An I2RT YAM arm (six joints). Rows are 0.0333 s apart.
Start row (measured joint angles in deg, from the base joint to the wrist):
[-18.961 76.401 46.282 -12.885 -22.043 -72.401]
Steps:
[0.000 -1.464 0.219 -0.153 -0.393 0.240]
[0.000 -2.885 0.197 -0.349 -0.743 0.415]
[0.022 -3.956 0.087 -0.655 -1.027 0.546]
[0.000 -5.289 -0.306 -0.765 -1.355 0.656]
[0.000 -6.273 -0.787 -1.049 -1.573 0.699]
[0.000 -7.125 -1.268 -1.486 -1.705 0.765]
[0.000 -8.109 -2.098 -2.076 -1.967 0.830]
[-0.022 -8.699 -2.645 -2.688 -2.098 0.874]
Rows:
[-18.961 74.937 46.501 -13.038 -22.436 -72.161]
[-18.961 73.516 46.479 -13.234 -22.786 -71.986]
[-18.939 72.445 46.369 -13.540 -23.070 -71.855]
[-18.961 71.112 45.976 -13.650 -23.398 -71.745]
[-18.961 70.128 45.495 -13.934 -23.616 -71.702]
[-18.961 69.276 45.014 -14.371 -23.748 -71.636]
[-18.961 68.292 44.184 -14.961 -24.010 -71.571]
[-18.983 67.702 43.637 -15.573 -24.141 -71.527]

